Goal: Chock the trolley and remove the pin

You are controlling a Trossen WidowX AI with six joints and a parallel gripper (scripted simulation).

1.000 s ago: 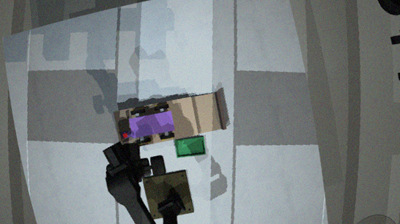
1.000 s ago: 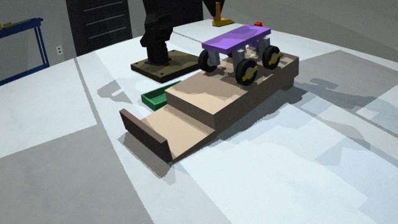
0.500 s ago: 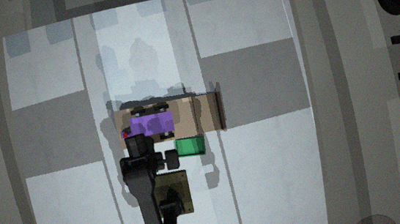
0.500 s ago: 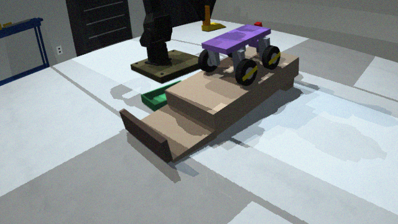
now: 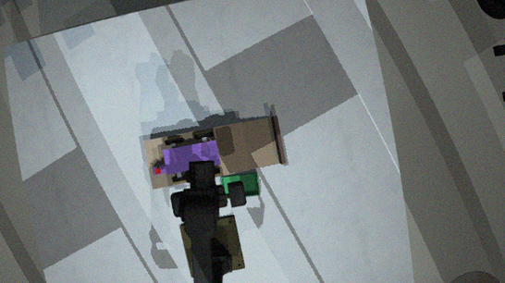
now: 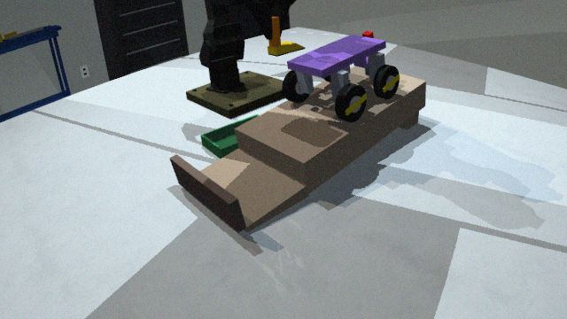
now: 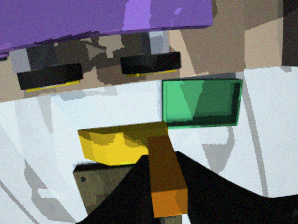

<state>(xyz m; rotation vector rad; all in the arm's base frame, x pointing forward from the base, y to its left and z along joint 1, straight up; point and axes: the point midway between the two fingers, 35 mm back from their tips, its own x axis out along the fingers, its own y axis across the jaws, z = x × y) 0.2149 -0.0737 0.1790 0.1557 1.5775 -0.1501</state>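
Right now the red-headed stop pin is 120 mm ahead of my gripper tip, 130 mm to the left of it and 40 mm below it. Round my gripper tip: yellow chock 10 mm ahead, 20 mm to the left, 10 mm below; then tan ramp 110 mm ahead, 10 mm to the left, 120 mm below; then purple-decked trolley 120 mm ahead, 20 mm to the left, 50 mm below.
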